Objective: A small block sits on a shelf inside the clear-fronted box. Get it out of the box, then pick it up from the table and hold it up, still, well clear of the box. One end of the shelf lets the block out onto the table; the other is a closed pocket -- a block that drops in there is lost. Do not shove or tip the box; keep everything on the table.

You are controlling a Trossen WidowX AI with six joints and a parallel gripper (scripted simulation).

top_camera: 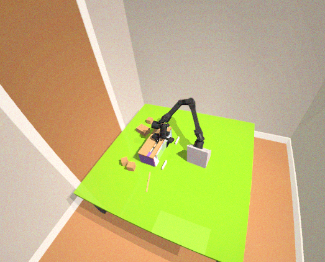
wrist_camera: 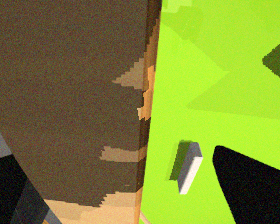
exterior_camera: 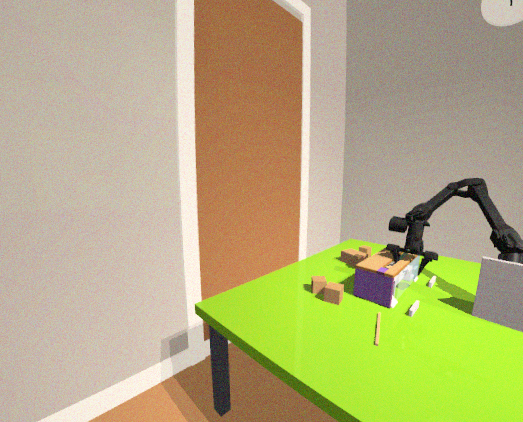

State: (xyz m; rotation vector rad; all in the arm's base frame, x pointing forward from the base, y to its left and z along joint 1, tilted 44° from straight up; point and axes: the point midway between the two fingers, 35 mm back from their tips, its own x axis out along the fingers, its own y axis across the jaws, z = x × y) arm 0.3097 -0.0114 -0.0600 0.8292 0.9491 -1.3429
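Now: gripper tip 40 mm short of the box, 20 mm to the left of it and 20 mm above it. Also, from my gripper tip: thin wooden stick 40 mm behind, 310 mm to the left, 80 mm below.
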